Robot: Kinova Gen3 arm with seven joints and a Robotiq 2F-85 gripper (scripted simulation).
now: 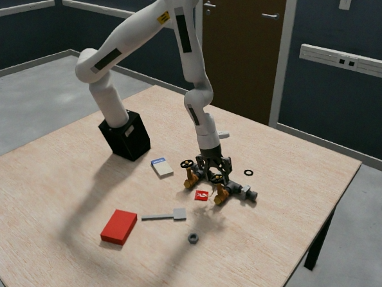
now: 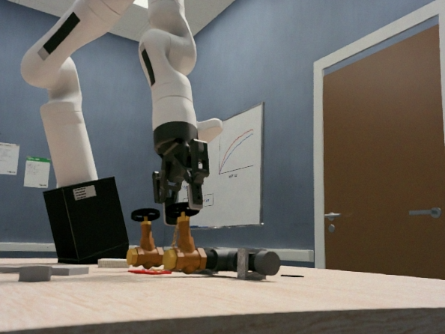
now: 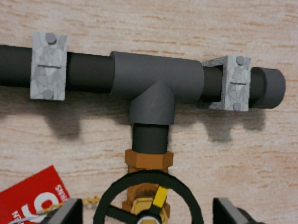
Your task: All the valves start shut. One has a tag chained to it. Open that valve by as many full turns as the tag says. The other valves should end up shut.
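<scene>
Right now my hand is 6 cm past the red tag, 3 cm to the left of it and 10 cm above it. Also, from my hand: red block (13 cm behind, 35 cm to the right, 8 cm below); white card box (29 cm behind, 3 cm to the right, 9 cm below); grey t-shaped tool (6 cm behind, 19 cm to the right, 9 cm below).
</scene>
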